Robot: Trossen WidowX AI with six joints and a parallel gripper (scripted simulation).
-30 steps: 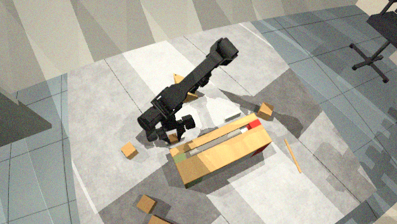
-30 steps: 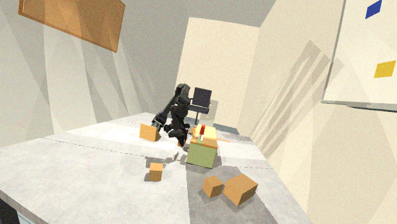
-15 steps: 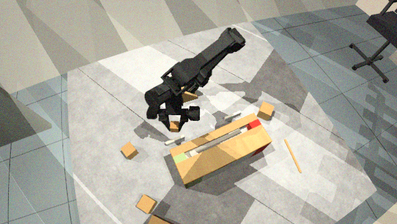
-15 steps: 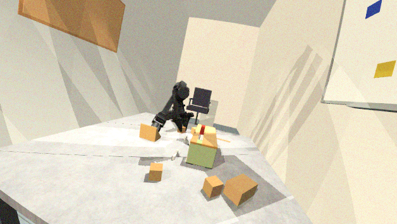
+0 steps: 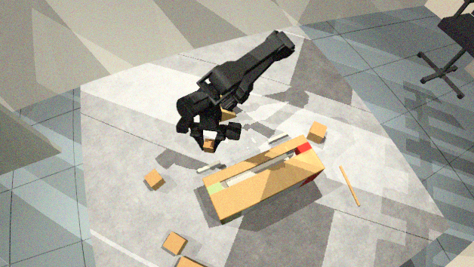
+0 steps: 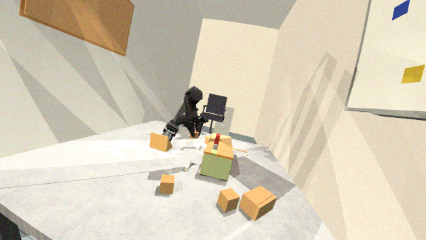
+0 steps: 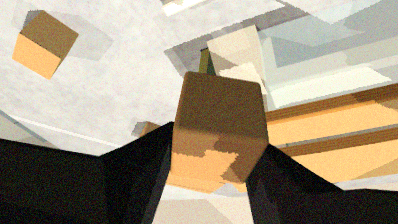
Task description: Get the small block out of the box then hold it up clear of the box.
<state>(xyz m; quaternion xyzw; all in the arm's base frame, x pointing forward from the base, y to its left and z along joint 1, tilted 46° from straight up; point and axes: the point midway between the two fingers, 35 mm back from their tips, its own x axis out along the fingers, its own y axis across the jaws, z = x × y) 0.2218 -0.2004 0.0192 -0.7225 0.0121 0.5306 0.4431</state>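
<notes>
The orange block lies 10 mm to the left of my gripper tip, 10 mm behind it and 10 mm above it. From my gripper tip the other things lie so: thin stick (470 mm to the left, 260 mm ahead, 170 mm below); wooden box (150 mm to the left, 110 mm below, 80 mm ahead).
</notes>
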